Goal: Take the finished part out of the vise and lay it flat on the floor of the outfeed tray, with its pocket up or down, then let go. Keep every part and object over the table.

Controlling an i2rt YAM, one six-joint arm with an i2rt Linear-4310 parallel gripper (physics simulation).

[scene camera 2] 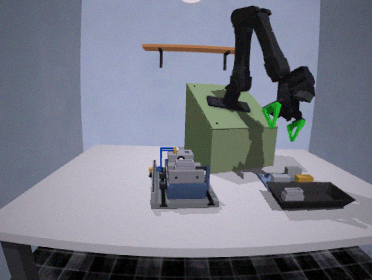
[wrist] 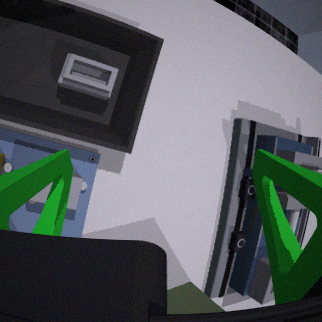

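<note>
Gripper and a vise shown in the pictures. The wrist view also shows the gripper.
</note>
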